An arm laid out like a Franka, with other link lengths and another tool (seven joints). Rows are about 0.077 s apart.
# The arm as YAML. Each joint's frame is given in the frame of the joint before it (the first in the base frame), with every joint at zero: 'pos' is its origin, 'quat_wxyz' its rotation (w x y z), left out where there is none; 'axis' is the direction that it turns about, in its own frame. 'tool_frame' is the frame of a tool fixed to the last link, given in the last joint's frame.
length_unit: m
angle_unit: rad
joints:
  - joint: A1
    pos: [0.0, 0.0, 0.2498]
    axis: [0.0, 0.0, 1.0]
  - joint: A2
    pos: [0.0, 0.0, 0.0]
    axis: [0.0, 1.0, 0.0]
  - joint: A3
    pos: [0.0, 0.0, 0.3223]
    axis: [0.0, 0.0, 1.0]
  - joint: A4
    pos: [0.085, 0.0, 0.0]
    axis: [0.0, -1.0, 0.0]
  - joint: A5
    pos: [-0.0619, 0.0, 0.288]
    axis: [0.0, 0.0, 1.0]
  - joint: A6
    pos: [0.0, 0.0, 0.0]
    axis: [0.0, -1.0, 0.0]
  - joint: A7
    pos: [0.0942, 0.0, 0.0]
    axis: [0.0, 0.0, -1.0]
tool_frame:
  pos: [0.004, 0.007, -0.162]
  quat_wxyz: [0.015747, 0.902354, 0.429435, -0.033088]
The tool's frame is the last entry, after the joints.
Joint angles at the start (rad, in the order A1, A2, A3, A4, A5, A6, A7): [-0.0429 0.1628 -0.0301 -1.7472 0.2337 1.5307 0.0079]
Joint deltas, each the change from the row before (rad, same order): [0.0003 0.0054 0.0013 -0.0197 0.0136 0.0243 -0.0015]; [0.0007 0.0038 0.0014 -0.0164 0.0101 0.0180 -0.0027]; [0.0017 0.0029 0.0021 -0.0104 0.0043 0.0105 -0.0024]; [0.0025 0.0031 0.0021 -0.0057 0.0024 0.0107 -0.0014]
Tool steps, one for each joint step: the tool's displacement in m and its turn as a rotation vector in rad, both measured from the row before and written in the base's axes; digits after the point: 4 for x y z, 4 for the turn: [0.0009 0.0023 -0.0076 0.0114 0.0003 -0.0072]; [0.0001 0.0021 -0.0061 0.0090 0.0015 -0.0034]; [-0.0002 0.0021 -0.0042 0.0043 0.0023 0.0018]; [0.0008 0.0021 -0.0029 0.0018 -0.0020 0.0023]
